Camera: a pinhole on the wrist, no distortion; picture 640 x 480 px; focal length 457.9 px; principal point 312.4 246.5 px. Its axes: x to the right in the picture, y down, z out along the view. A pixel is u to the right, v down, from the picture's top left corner.
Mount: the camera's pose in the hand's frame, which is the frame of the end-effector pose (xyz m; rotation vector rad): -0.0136 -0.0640 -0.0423 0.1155 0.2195 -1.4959
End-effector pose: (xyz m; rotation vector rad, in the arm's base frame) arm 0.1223 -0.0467 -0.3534 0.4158 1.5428 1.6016
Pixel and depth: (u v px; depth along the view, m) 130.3 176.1 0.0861
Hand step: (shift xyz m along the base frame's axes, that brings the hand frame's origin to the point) 0.0668 0.0093 -0.0303
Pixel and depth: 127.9 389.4 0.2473
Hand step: 0.1199 0.1950 0.0035
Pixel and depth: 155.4 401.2 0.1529
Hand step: 0.0722 0.1040 -0.0318
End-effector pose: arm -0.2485 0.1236 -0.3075 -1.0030 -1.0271 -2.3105
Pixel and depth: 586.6 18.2 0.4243
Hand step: 0.0064 0.5326 -0.1731
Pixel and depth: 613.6 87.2 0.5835
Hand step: -0.0534 0.7291 -0.1665
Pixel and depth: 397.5 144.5 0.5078
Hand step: 0.0828 0.5160 0.0168
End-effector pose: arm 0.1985 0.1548 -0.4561 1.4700 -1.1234 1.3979
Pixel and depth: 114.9 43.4 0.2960
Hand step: 0.0927 -0.2559 -0.1491
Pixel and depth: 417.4 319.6 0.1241
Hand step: 0.1320 -0.0361 0.0150
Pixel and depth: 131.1 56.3 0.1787
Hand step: 0.0805 -0.1280 -0.0879
